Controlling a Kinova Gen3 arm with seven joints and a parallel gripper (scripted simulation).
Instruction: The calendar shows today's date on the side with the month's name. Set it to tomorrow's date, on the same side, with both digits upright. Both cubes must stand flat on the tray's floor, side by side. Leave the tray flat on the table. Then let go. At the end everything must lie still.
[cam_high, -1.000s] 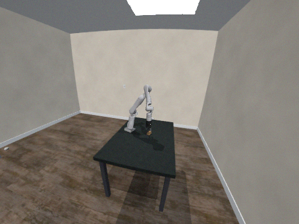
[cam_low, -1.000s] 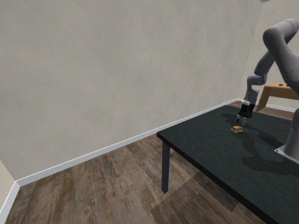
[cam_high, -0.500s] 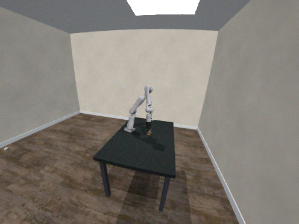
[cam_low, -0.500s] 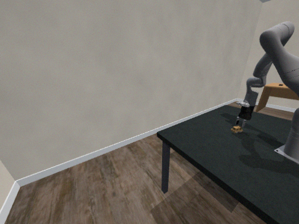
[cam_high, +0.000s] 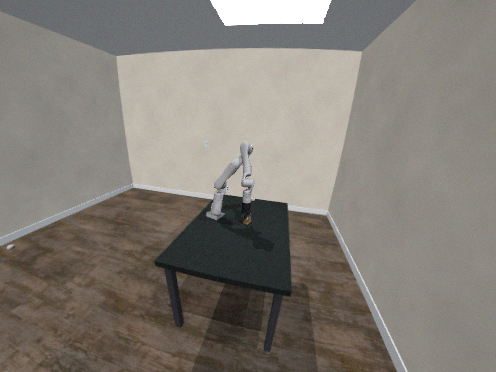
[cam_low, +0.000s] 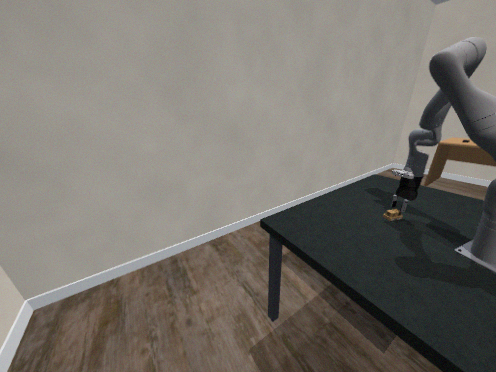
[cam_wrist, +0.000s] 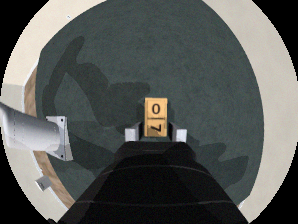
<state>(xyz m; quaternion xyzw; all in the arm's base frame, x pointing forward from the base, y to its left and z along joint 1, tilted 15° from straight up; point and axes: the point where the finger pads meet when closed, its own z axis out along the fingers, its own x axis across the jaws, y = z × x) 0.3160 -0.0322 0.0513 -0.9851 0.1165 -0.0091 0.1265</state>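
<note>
Now: the wooden date cube 40 mm below my hand.
</note>
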